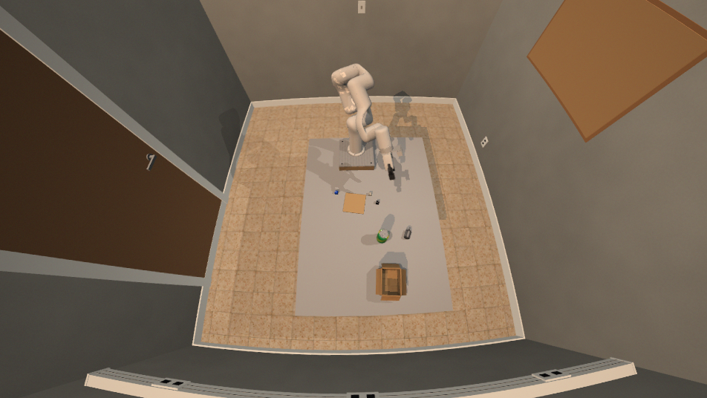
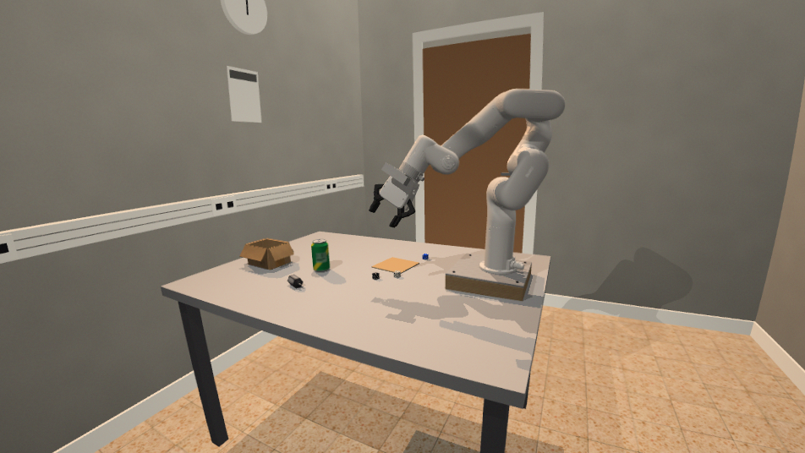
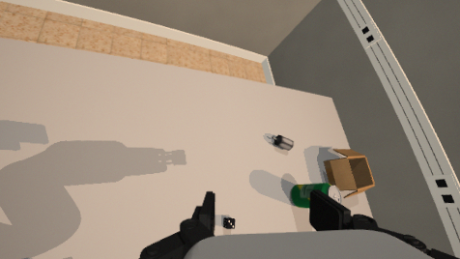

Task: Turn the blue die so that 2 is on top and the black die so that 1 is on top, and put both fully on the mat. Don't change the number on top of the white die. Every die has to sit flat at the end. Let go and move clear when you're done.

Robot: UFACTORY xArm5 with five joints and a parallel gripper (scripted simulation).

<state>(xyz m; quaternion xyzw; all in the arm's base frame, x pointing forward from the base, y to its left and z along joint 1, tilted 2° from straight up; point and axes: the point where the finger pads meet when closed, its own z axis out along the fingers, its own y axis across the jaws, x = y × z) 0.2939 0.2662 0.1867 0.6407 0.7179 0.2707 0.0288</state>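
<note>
Right now the white die is 40 mm ahead of my hand, 110 mm to the right of it and 240 mm below it. From my hand the other things lie so: mat 120 mm ahead, 200 mm to the right, 250 mm below; then green can 330 mm ahead, 10 mm to the left, 190 mm below; then black die 90 mm ahead, 50 mm to the right, 240 mm below.
</note>
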